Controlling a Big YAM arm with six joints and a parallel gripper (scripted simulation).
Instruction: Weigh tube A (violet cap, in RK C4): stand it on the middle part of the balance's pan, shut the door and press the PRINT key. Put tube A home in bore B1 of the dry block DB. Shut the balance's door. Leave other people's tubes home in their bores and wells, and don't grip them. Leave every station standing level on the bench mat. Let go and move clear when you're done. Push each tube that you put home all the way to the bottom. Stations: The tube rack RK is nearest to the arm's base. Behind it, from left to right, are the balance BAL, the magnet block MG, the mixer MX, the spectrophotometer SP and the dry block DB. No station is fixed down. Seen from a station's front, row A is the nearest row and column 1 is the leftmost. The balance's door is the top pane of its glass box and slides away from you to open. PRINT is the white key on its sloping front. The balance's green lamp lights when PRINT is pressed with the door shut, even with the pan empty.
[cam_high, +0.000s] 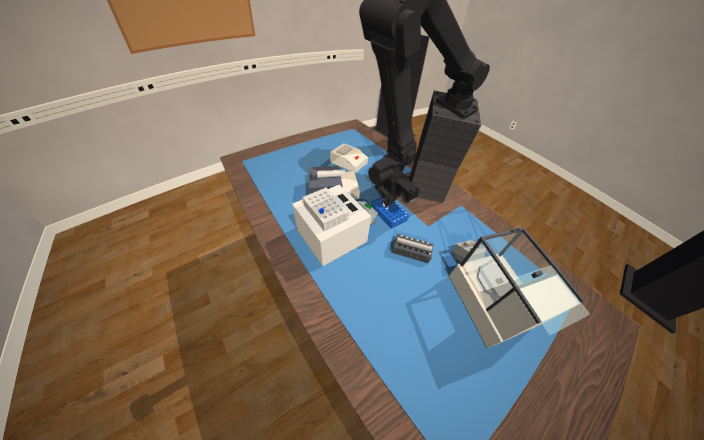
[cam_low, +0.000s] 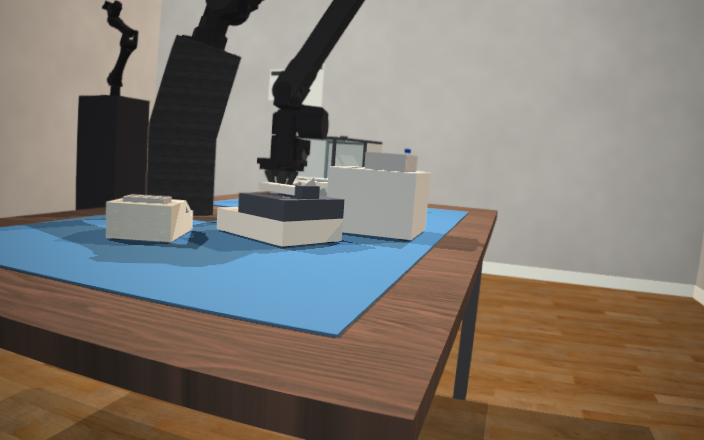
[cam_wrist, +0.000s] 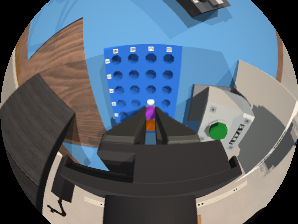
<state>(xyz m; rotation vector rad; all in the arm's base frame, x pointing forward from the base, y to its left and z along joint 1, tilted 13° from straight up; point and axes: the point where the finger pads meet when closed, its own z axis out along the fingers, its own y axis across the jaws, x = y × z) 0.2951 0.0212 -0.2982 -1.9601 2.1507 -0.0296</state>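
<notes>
The blue rack RK is 30 mm below my hand, 10 mm to the left of it and 10 mm behind it. Also, from my hand: blue-capped tube: 290 mm ahead, 110 mm above; then spectrophotometer: 230 mm to the right, 100 mm ahead, 20 mm above; then dark magnet block: 190 mm to the left, 50 mm ahead, 30 mm below.
</notes>
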